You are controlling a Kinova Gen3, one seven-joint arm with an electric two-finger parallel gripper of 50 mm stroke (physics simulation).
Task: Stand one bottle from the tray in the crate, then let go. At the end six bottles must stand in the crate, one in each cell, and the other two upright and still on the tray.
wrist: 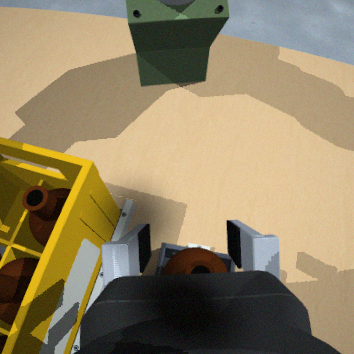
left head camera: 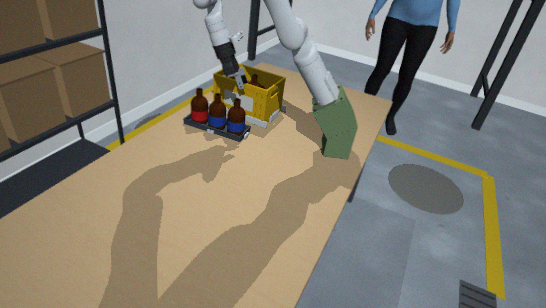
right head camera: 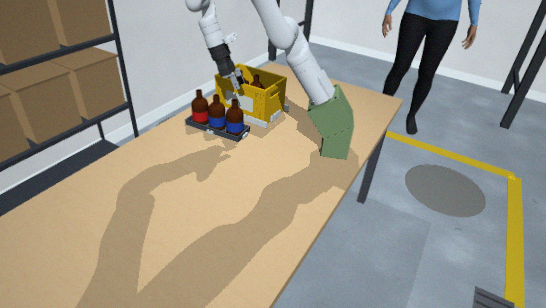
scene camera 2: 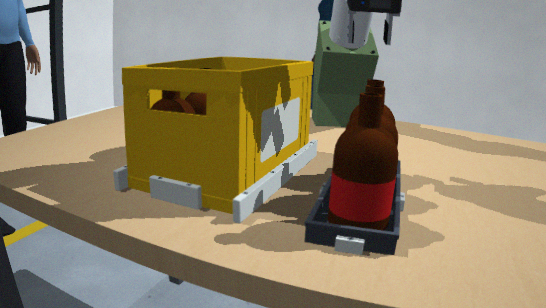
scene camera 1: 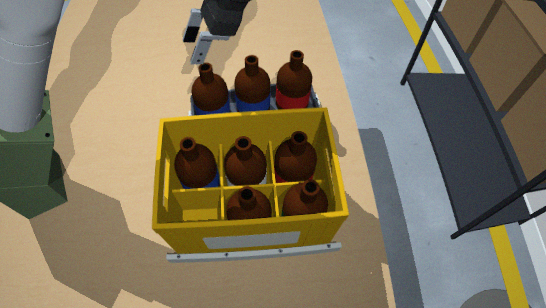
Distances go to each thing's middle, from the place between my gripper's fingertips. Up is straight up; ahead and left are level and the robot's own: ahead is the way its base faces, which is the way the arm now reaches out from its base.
The dark tray point(scene camera 2: 318, 230) lies 11 cm ahead of my hand, 2 cm to the left of it and 21 cm below it. The rest, counted from my hand: yellow crate point(scene camera 2: 257, 115) 6 cm ahead, 21 cm to the right, 13 cm below.
